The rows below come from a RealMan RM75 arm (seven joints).
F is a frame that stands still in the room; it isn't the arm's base.
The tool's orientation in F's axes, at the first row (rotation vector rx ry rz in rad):
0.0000, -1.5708, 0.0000
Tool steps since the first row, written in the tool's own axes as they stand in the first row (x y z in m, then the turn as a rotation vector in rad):
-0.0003, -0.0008, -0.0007, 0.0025, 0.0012, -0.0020
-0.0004, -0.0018, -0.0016, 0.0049, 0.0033, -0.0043
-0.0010, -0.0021, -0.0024, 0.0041, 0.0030, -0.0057
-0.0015, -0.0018, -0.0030, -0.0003, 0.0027, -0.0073
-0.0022, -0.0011, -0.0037, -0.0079, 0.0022, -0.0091
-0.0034, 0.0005, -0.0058, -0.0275, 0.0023, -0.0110
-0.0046, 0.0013, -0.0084, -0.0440, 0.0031, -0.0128
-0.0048, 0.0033, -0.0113, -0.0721, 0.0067, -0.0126
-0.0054, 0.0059, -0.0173, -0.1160, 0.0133, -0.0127
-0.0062, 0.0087, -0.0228, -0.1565, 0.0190, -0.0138
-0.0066, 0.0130, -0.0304, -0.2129, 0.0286, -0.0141
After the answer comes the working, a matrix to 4 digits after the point.
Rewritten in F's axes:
0.0007, -0.0008, -0.0003, 0.0020, 0.0012, 0.0025
0.0016, -0.0018, -0.0004, 0.0043, 0.0033, 0.0049
0.0024, -0.0021, -0.0010, 0.0057, 0.0030, 0.0041
0.0030, -0.0018, -0.0015, 0.0073, 0.0027, -0.0003
0.0037, -0.0011, -0.0022, 0.0091, 0.0022, -0.0079
0.0058, 0.0005, -0.0034, 0.0110, 0.0023, -0.0275
0.0084, 0.0013, -0.0046, 0.0128, 0.0031, -0.0440
0.0113, 0.0033, -0.0048, 0.0126, 0.0067, -0.0721
0.0173, 0.0059, -0.0054, 0.0127, 0.0133, -0.1160
0.0228, 0.0087, -0.0062, 0.0138, 0.0190, -0.1565
0.0304, 0.0130, -0.0066, 0.0141, 0.0286, -0.2129

The tool's axes in the first row as the columns of a matrix, in F's axes (rounded; the answer above uses it unrounded):
0.0000, 0.0000, -1.0000
0.0000, 1.0000, 0.0000
1.0000, 0.0000, 0.0000

